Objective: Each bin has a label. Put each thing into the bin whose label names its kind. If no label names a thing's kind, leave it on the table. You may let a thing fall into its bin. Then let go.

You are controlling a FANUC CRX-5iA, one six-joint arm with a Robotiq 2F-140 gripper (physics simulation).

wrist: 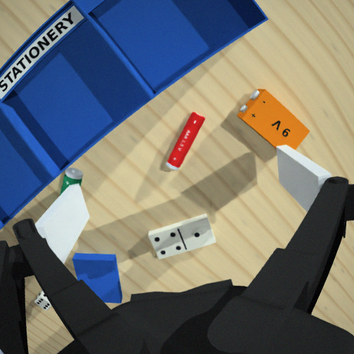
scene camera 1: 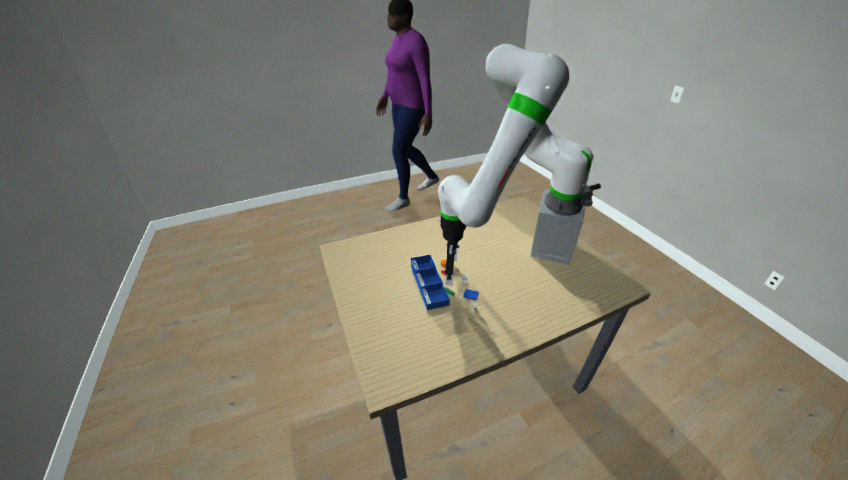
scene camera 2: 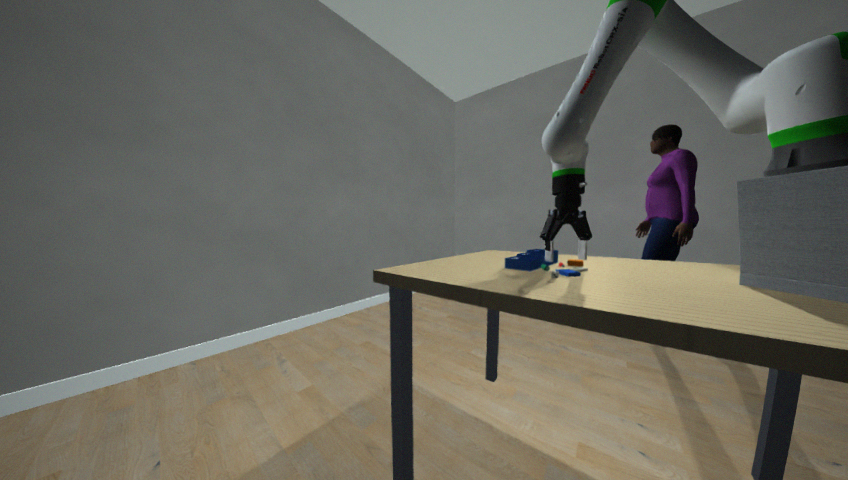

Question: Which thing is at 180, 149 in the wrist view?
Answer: A red AAA battery.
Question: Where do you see a white domino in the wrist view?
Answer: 194, 232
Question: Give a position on a blue three-bin tray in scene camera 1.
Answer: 429, 282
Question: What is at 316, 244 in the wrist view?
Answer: My gripper.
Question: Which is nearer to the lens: the orange 9V battery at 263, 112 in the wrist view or the blue block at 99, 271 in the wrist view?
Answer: The orange 9V battery.
